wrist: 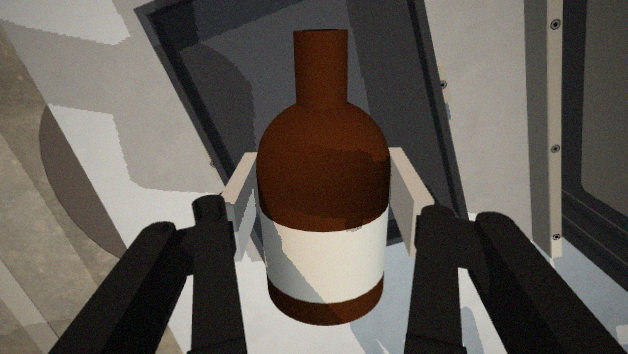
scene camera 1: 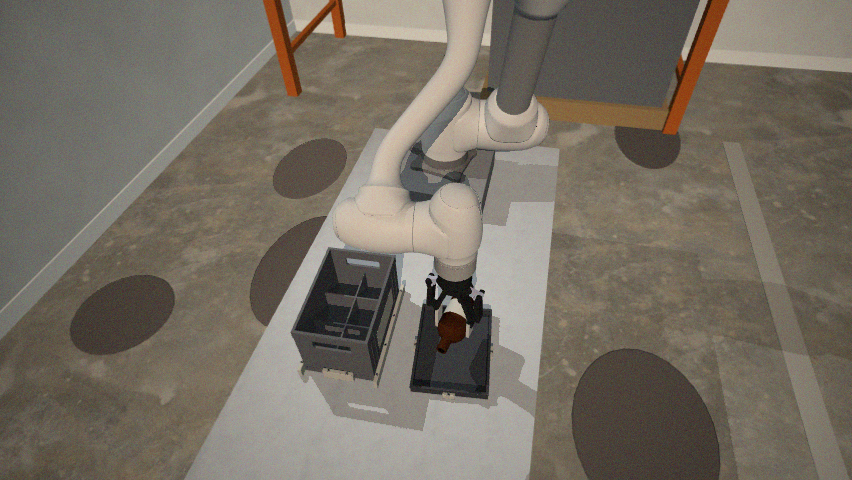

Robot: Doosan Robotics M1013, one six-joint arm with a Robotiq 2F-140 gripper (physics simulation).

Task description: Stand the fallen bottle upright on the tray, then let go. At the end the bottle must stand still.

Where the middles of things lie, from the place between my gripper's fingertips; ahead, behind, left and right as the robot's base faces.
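Labels:
There is a brown bottle (scene camera 1: pixel 452 326), and my gripper is 10 mm below it. The dark tray (scene camera 1: pixel 464 370) sits 100 mm below my hand. As for the divided crate (scene camera 1: pixel 342 325), I find it 50 mm ahead of my hand, 270 mm to the right of it and 20 mm below it.

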